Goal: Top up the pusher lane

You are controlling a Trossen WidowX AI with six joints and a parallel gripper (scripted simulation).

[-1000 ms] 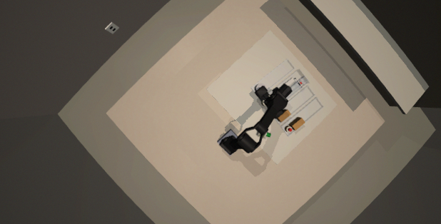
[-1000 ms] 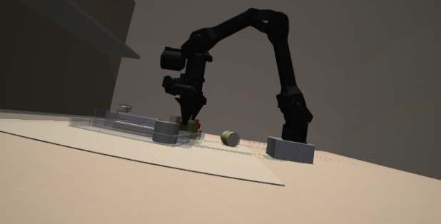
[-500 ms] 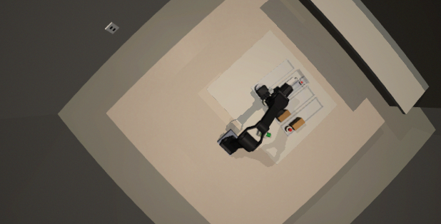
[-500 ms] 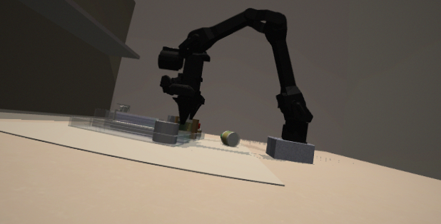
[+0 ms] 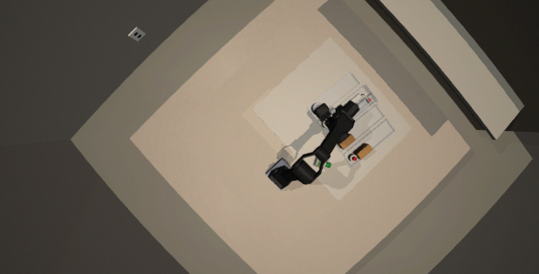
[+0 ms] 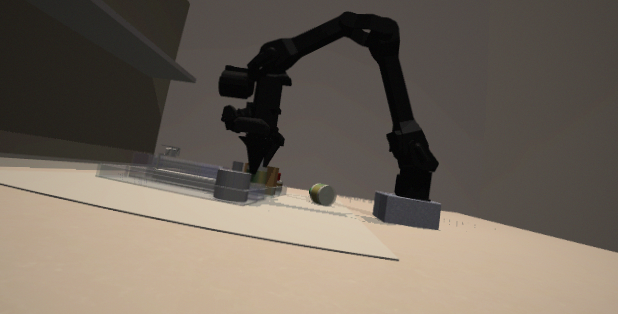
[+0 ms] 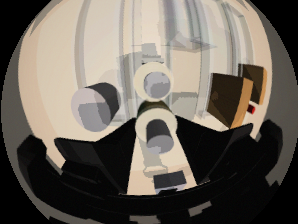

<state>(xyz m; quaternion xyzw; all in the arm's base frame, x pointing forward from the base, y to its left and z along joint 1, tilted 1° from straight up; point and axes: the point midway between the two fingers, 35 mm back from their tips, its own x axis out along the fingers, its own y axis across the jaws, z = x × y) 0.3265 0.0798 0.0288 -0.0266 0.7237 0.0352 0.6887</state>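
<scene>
Right now my gripper tip is 160 mm short of the sprung lane, 30 mm above it and 10 mm to the left of it. Also, from my gripper tip: pusher plate (160 mm ahead, 20 mm to the right); olive jar (160 mm to the right, 110 mm behind, 30 mm below); shelf (510 mm ahead, 320 mm above, 70 mm to the left).
</scene>
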